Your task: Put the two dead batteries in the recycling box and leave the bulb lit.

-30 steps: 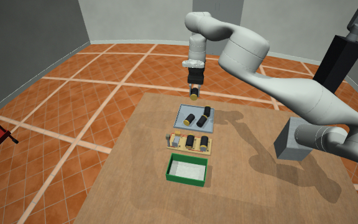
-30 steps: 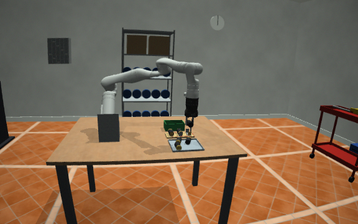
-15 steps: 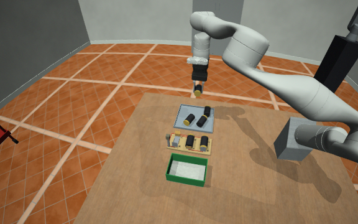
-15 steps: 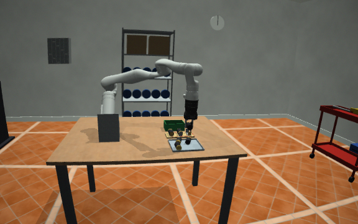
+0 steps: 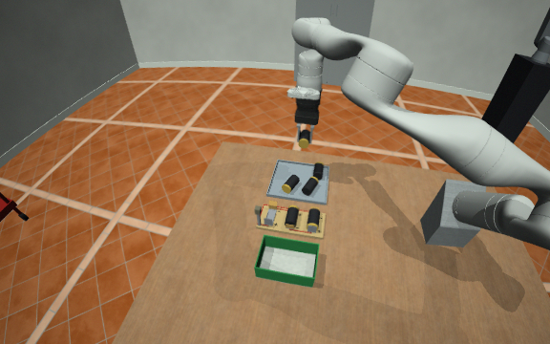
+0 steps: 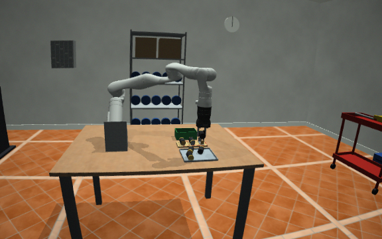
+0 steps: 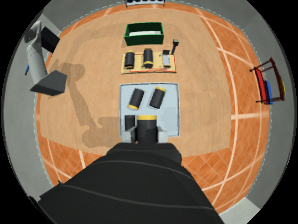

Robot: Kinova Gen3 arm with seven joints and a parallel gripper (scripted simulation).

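Right now my hand is 15 cm above the grey tray and 5 cm to the right of it. The rest, counted from my hand: green recycling box 37 cm to the left, 14 cm below, 1 cm behind.
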